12 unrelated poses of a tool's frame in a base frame.
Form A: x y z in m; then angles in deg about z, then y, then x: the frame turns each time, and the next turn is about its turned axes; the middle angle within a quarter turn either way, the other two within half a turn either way.
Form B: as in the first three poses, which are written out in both.
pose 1, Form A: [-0.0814, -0.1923, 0.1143, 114.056, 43.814, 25.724]
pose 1, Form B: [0.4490, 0.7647, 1.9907, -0.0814, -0.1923, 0.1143]
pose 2, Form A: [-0.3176, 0.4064, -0.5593, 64.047, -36.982, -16.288]
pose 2, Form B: [-0.2843, -0.6455, 1.1178, -0.3176, 0.4064, -0.5593]
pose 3, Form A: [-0.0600, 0.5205, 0.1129, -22.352, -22.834, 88.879]
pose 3, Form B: [1.5512, -0.3985, -0.3901, -0.0600, 0.5205, 0.1129]
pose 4, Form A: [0.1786, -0.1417, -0.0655, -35.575, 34.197, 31.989]
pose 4, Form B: [0.5583, 0.5969, -0.6209, 0.1786, -0.1417, -0.0655]
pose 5, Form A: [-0.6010, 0.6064, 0.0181, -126.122, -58.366, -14.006]
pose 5, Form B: [-0.2445, -1.0187, -2.2012, -0.6010, 0.6064, 0.0181]
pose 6, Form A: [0.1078, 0.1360, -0.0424, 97.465, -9.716, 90.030]
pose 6, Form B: [1.5713, -0.1696, 1.7011, 0.1078, 0.1360, -0.0424]
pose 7, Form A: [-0.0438, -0.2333, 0.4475, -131.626, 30.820, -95.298]
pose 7, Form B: [-1.6633, 0.5379, -2.2973, -0.0438, -0.2333, 0.4475]
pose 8, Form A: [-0.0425, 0.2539, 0.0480, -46.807, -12.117, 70.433]
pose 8, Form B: [1.2293, -0.2115, -0.8169, -0.0425, 0.2539, 0.0480]
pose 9, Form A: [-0.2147, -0.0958, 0.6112, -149.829, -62.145, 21.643]
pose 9, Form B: [0.3777, -1.0846, -2.6150, -0.2147, -0.0958, 0.6112]
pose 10, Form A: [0.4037, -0.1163, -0.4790, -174.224, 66.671, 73.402]
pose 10, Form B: [1.2811, 1.1636, -3.0408, 0.4037, -0.1163, -0.4790]
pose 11, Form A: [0.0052, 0.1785, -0.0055, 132.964, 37.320, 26.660]
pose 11, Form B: [0.4653, 0.6514, 2.3207, 0.0052, 0.1785, -0.0055]
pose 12, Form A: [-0.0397, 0.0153, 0.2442, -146.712, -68.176, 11.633]
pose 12, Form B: [0.2030, -1.1899, -2.5606, -0.0397, 0.0153, 0.2442]
